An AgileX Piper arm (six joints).
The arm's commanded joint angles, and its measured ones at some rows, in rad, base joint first. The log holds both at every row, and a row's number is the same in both.
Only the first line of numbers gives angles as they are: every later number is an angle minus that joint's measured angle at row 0.
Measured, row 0: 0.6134 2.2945 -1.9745 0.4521 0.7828 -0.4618
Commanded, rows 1 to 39: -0.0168 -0.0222 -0.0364 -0.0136 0.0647 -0.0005; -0.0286 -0.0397 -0.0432 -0.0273 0.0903 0.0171; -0.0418 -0.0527 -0.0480 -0.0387 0.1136 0.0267; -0.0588 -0.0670 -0.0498 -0.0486 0.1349 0.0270; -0.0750 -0.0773 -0.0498 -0.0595 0.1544 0.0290; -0.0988 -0.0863 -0.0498 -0.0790 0.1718 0.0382; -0.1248 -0.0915 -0.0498 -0.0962 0.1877 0.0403; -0.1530 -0.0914 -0.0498 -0.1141 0.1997 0.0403; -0.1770 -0.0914 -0.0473 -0.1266 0.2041 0.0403; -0.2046 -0.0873 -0.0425 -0.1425 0.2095 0.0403; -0.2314 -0.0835 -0.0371 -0.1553 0.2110 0.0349; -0.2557 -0.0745 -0.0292 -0.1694 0.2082 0.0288; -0.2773 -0.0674 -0.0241 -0.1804 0.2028 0.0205; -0.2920 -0.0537 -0.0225 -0.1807 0.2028 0.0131; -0.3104 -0.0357 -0.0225 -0.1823 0.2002 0.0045; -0.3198 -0.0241 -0.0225 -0.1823 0.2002 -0.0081; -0.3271 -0.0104 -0.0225 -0.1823 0.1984 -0.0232; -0.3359 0.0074 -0.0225 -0.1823 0.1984 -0.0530; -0.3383 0.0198 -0.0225 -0.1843 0.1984 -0.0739; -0.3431 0.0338 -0.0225 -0.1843 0.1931 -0.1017; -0.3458 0.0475 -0.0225 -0.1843 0.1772 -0.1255; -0.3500 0.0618 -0.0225 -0.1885 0.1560 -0.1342; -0.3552 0.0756 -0.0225 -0.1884 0.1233 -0.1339; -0.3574 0.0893 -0.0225 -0.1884 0.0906 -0.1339; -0.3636 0.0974 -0.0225 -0.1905 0.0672 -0.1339; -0.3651 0.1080 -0.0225 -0.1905 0.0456 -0.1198; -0.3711 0.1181 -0.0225 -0.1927 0.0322 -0.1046; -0.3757 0.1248 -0.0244 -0.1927 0.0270 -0.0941; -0.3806 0.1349 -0.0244 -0.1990 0.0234 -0.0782; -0.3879 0.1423 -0.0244 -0.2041 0.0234 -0.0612; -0.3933 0.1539 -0.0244 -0.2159 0.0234 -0.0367; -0.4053 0.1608 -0.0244 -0.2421 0.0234 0.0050; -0.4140 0.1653 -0.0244 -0.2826 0.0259 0.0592; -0.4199 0.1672 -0.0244 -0.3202 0.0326 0.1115; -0.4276 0.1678 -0.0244 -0.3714 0.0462 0.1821; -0.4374 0.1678 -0.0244 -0.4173 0.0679 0.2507; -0.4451 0.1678 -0.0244 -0.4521 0.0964 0.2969; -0.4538 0.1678 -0.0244 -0.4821 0.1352 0.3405; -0.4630 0.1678 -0.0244 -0.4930 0.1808 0.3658
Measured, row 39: -0.4142 0.1470 -0.0308 -0.3404 0.0381 0.1968
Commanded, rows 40 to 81: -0.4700 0.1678 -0.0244 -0.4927 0.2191 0.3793; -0.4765 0.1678 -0.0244 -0.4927 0.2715 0.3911; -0.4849 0.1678 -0.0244 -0.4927 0.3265 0.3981; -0.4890 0.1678 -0.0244 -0.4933 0.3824 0.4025; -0.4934 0.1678 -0.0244 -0.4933 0.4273 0.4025; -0.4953 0.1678 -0.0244 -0.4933 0.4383 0.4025; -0.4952 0.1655 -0.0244 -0.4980 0.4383 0.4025; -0.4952 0.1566 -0.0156 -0.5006 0.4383 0.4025; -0.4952 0.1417 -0.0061 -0.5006 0.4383 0.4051; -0.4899 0.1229 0.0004 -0.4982 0.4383 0.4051; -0.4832 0.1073 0.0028 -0.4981 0.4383 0.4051; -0.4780 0.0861 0.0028 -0.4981 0.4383 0.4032; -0.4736 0.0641 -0.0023 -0.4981 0.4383 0.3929; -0.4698 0.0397 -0.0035 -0.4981 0.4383 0.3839; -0.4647 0.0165 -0.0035 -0.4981 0.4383 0.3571; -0.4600 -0.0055 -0.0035 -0.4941 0.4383 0.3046; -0.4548 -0.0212 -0.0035 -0.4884 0.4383 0.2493; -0.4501 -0.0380 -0.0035 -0.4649 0.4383 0.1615; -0.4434 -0.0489 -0.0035 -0.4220 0.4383 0.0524; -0.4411 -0.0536 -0.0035 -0.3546 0.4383 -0.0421; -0.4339 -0.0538 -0.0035 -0.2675 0.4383 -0.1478; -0.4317 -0.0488 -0.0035 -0.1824 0.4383 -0.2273; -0.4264 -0.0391 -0.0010 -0.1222 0.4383 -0.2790; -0.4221 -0.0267 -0.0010 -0.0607 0.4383 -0.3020; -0.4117 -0.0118 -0.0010 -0.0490 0.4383 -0.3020; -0.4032 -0.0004 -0.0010 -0.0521 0.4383 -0.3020; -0.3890 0.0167 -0.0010 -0.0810 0.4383 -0.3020; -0.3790 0.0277 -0.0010 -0.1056 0.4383 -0.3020; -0.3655 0.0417 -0.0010 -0.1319 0.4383 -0.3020; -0.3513 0.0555 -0.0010 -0.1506 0.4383 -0.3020; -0.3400 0.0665 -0.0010 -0.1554 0.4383 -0.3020; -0.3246 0.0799 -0.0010 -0.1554 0.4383 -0.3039; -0.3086 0.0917 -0.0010 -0.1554 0.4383 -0.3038; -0.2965 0.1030 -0.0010 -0.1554 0.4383 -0.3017; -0.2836 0.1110 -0.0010 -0.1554 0.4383 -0.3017; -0.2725 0.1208 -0.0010 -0.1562 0.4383 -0.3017; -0.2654 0.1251 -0.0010 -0.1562 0.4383 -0.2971; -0.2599 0.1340 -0.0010 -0.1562 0.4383 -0.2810; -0.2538 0.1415 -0.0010 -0.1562 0.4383 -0.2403; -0.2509 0.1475 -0.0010 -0.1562 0.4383 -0.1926; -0.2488 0.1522 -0.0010 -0.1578 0.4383 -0.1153; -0.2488 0.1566 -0.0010 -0.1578 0.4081 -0.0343
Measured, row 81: -0.2633 0.1170 -0.0074 -0.1574 0.4354 -0.2390
